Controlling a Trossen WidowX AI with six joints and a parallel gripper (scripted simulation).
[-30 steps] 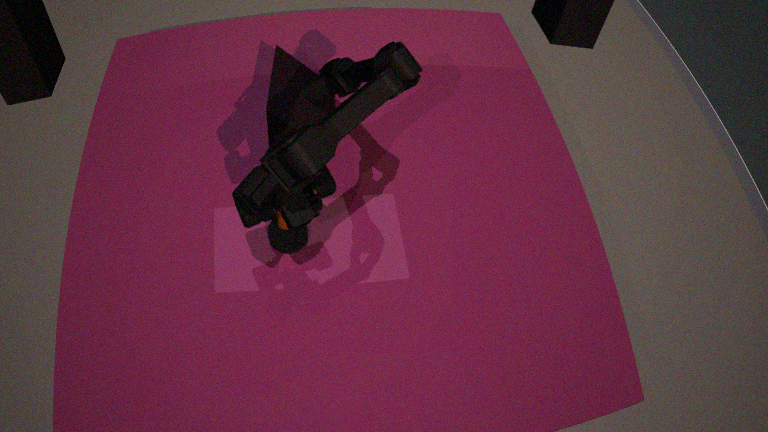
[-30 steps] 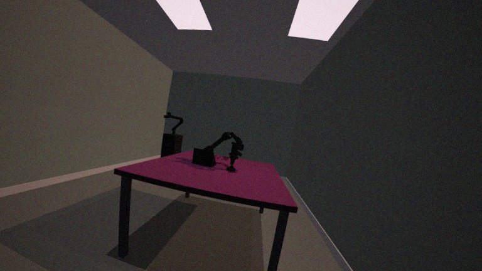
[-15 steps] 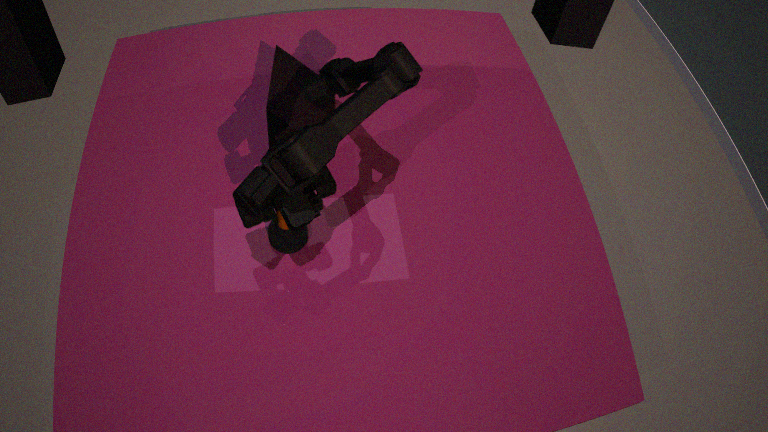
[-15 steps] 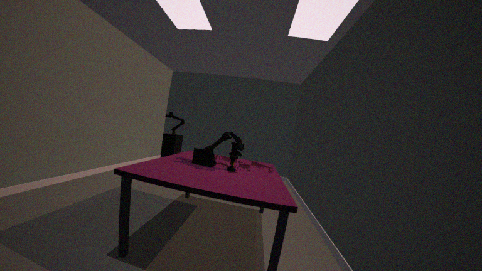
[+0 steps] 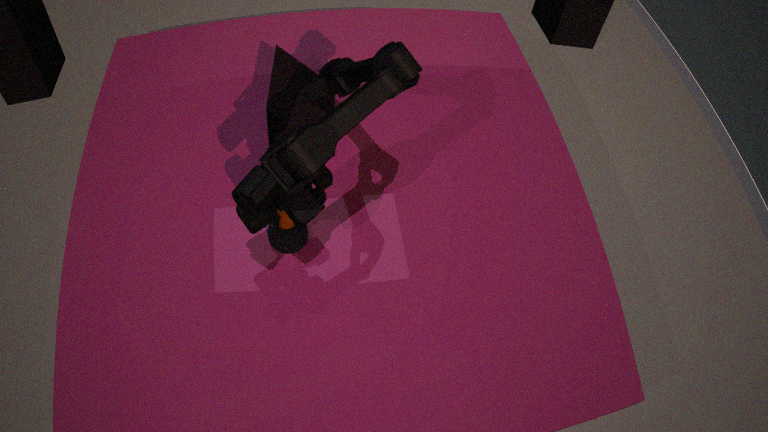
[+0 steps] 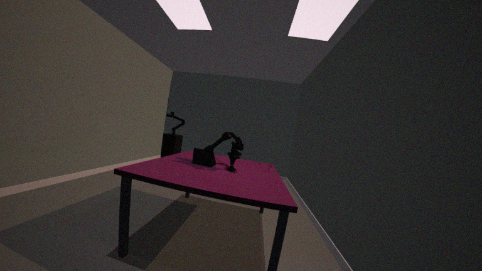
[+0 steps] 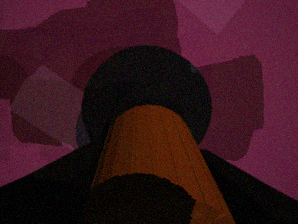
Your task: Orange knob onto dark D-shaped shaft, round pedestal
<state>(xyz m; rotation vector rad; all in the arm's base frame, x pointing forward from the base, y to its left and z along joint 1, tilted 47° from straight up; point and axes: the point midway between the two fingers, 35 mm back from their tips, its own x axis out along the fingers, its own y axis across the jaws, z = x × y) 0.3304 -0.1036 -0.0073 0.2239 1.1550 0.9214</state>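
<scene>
The orange knob lies 20 mm above my gripper tip. Round my gripper tip: dark round pedestal (40 mm below).
</scene>
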